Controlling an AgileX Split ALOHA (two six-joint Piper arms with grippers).
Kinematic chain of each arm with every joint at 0, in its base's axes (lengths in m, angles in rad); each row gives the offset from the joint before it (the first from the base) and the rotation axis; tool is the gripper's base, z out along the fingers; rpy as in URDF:
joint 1: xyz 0 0 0.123 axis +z
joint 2: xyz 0 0 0 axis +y
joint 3: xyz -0.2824 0 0.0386 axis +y
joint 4: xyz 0.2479 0 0.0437 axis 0.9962 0 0.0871
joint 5: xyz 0 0 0 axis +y
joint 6: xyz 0.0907 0 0.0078 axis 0.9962 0 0.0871
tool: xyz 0 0 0 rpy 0 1.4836 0
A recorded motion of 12 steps. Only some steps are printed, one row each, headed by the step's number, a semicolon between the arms.
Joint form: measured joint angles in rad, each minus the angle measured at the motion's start. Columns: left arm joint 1, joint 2, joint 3, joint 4, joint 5, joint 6; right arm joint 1, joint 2, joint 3, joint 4, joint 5, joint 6.
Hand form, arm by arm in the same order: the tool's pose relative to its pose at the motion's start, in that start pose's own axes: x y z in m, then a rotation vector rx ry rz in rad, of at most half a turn. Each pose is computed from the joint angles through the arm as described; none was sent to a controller.
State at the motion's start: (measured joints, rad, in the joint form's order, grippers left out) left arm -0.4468 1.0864 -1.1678 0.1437 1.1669 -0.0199; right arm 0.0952 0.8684 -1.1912 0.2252 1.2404 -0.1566
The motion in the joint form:
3: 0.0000 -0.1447 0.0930 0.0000 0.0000 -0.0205; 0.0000 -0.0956 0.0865 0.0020 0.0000 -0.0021
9: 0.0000 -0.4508 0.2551 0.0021 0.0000 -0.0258; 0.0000 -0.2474 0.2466 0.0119 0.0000 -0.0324
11: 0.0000 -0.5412 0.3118 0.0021 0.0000 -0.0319; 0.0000 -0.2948 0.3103 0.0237 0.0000 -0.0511
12: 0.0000 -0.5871 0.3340 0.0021 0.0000 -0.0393; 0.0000 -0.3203 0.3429 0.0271 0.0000 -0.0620
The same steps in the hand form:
3: 0.0323 0.0013 -0.0188 -0.0014 -0.0512 -0.0273; 0.0254 0.0035 -0.0057 -0.0011 -0.0092 -0.0034
9: 0.0992 0.0031 -0.0495 -0.0067 -0.1940 -0.0509; 0.0696 0.0077 -0.0042 -0.0110 -0.0027 -0.0287
11: 0.1201 0.0026 -0.0518 -0.0068 -0.2274 -0.0614; 0.0854 0.0089 0.0008 -0.0236 0.0110 -0.0400
12: 0.1299 0.0025 -0.0539 -0.0064 -0.2509 -0.0718; 0.0937 0.0093 0.0034 -0.0276 0.0171 -0.0481

